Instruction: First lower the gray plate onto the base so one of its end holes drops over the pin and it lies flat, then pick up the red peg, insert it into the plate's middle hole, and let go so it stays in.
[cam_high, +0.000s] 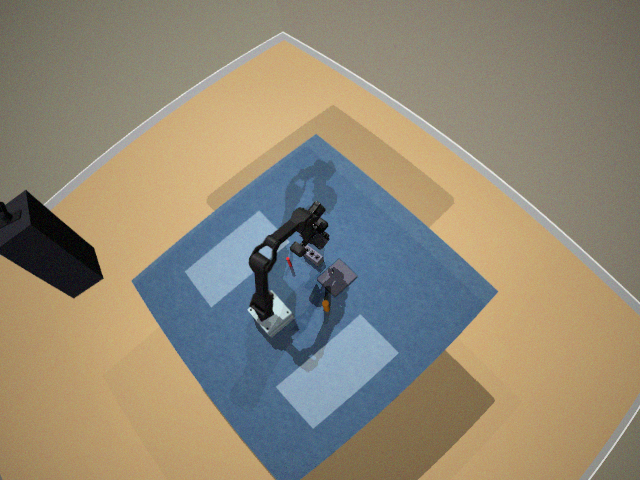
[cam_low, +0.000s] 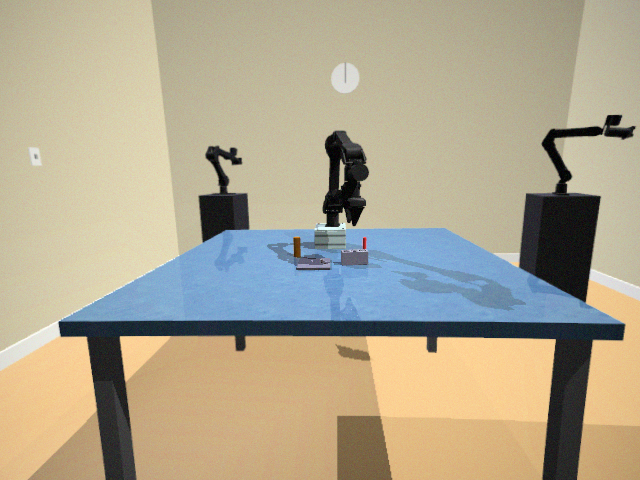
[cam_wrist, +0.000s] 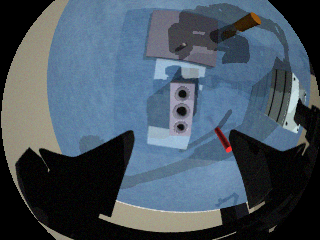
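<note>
The gray plate is 110 mm below my gripper tip, 10 mm to the left of it and 10 mm behind it. Also, from my gripper tip: red peg: 120 mm behind, 110 mm below, 40 mm to the left; orange cylinder: 230 mm to the right, 110 mm below, 90 mm behind; base: 140 mm below, 120 mm to the right, 30 mm ahead.
</note>
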